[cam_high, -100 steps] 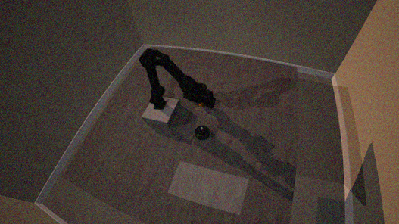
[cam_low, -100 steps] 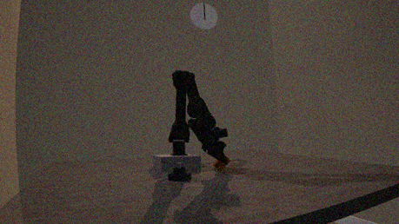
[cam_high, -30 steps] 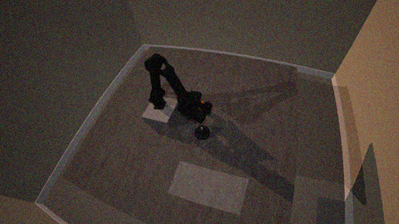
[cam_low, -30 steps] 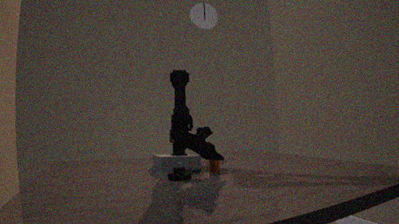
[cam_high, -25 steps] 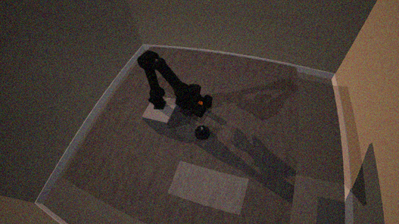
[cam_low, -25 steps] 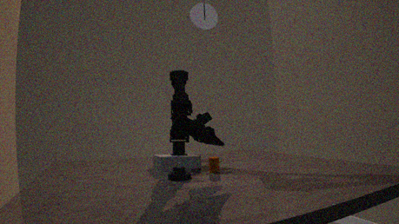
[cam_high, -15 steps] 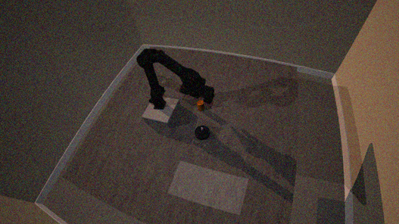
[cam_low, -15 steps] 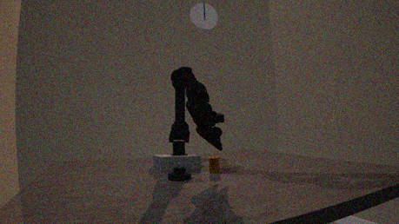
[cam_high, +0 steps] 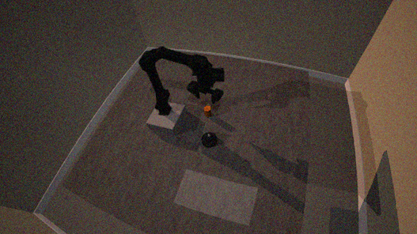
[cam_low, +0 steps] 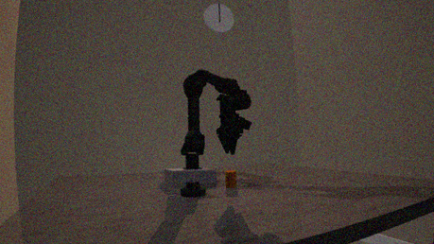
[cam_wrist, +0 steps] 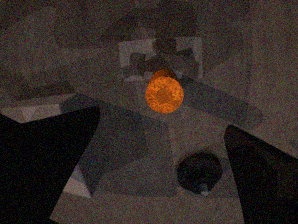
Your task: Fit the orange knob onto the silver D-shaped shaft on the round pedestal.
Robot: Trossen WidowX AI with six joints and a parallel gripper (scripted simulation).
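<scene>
Now: gripper tip 80 mm above the orange knob. From my gripper tip the other things lie so: dark round pedestal: 170 mm to the right, 90 mm below, 40 mm ahead.
</scene>
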